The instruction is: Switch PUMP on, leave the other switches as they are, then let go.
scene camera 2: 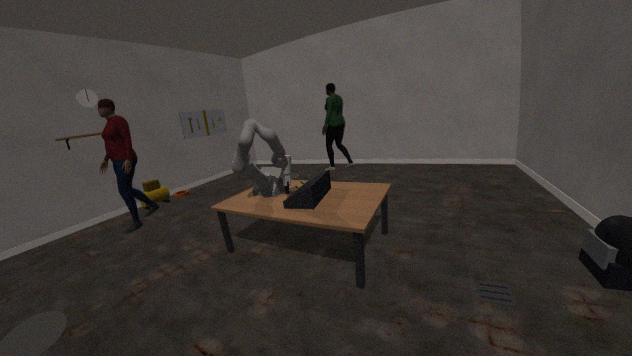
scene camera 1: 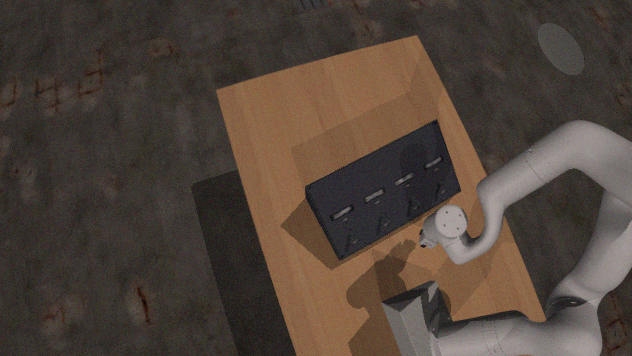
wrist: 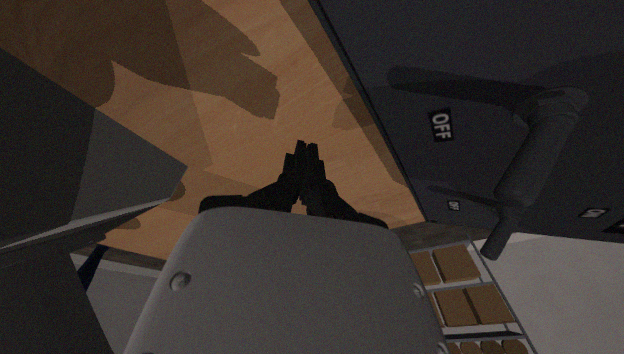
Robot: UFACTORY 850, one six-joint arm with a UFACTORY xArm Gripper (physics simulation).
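Observation:
A dark switch panel (scene camera 1: 380,167) (scene camera 2: 312,192) (wrist: 450,35) stands tilted on the table. Four pale name plates run across it in scene camera 1, too small to read; which switch is PUMP cannot be told. In the wrist view a thick lever (wrist: 535,150) stands out from the panel at the right, with an OFF label (wrist: 441,125) beside its base. A smaller, farther lever (wrist: 502,232) shows below it, near another OFF label (wrist: 453,205). My gripper (scene camera 1: 424,245) (scene camera 2: 287,190) (wrist: 302,155) is shut and empty, over the table beside the panel's lower edge, apart from both levers.
The wooden table (scene camera 1: 280,105) (scene camera 2: 360,192) carries the panel and the arm. A grey angular block (scene camera 1: 412,320) (wrist: 130,150) stands near the arm's base. A person in red (scene camera 2: 118,137) and one in green (scene camera 2: 334,112) are away from the table. Shelved boxes (wrist: 455,262) show beyond.

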